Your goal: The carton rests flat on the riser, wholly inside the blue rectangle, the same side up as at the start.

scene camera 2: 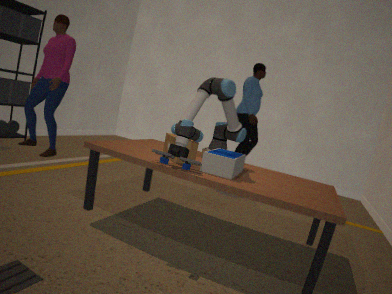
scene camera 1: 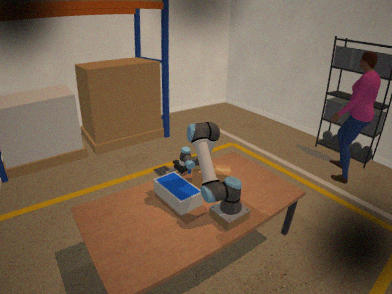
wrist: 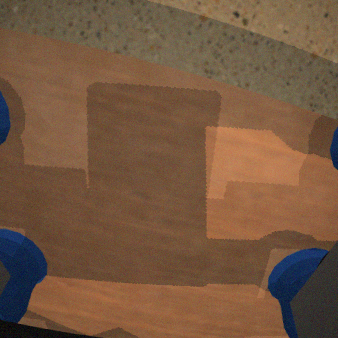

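Seen in the pictures: hand, its tool point: (scene camera 2: 174,166) (wrist: 163,200); arm's base, origin of its link: (scene camera 1: 230,207).
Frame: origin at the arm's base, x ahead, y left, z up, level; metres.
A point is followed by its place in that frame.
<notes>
The brown carton (scene camera 1: 221,169) @(x 0.311, y -0.240, z 0.074 m) (scene camera 2: 170,140) @(x 0.412, y -0.252, z 0.041 m) stands on the table behind the tool in scene camera 2, beside the riser and apart from it; the arm hides part of it. It does not show in the wrist view. The pale riser (scene camera 1: 169,195) @(x 0.369, y 0.246, z 0.021 m) (scene camera 2: 215,165) @(x 0.584, y 0.123, z -0.019 m) has a blue rectangle (scene camera 1: 176,184) @(x 0.419, y 0.140, z 0.044 m) (scene camera 2: 226,153) @(x 0.420, y 0.146, z 0.044 m) on top, with no carton on it. My suction gripper (scene camera 1: 181,167) @(x 0.662, y -0.101, z -0.072 m) (scene camera 2: 175,162) @(x 0.662, y -0.101, z -0.072 m) (wrist: 162,205) @(x 0.662, y -0.101, z -0.072 m) is off and open, low over the table by its edge, in front of the carton in scene camera 2. Bare shadowed table shows between its blue cups.
The wooden table (scene camera 1: 130,225) @(x 0.372, y 0.587, z -0.076 m) (scene camera 2: 290,182) @(x 0.218, y 0.601, z -0.076 m) (wrist: 150,310) @(x 0.596, y -0.103, z -0.076 m) carries the arm's base (scene camera 1: 229,214) @(x -0.046, y 0.067, z 0.006 m). A person in pink (scene camera 1: 364,95) (scene camera 2: 56,60) stands by a black shelf rack, and a person in blue (scene camera 2: 251,95) stands behind the table. Large boxes stand by the orange and blue racking.
</notes>
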